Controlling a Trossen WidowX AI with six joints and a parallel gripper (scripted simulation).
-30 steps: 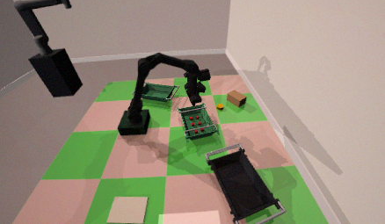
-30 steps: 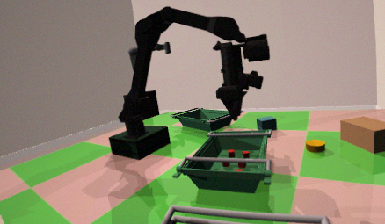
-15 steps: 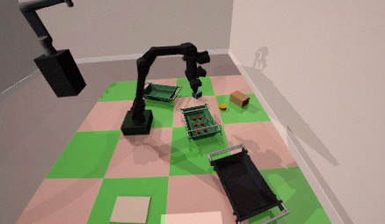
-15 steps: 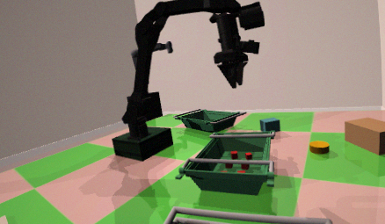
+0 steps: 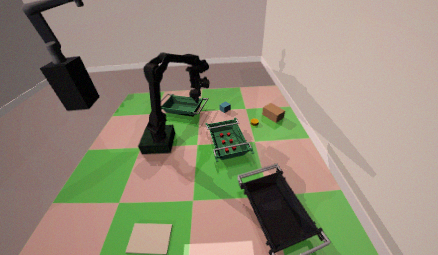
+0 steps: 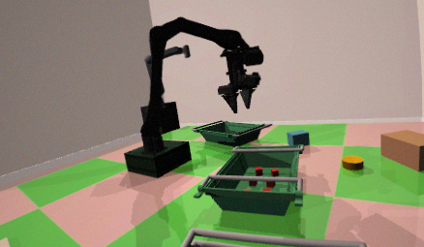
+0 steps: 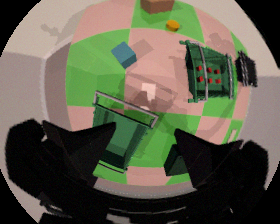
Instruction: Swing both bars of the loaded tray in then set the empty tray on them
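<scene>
The green tray lies 130 mm behind my gripper tip, 110 mm to the left of it and 100 mm below it. Also, from my gripper tip: blue block (170 mm ahead, 70 mm to the left, 120 mm below); brown box (480 mm ahead, 50 mm to the right, 110 mm below); orange disc (340 mm ahead, 100 mm to the right, 130 mm below).
</scene>
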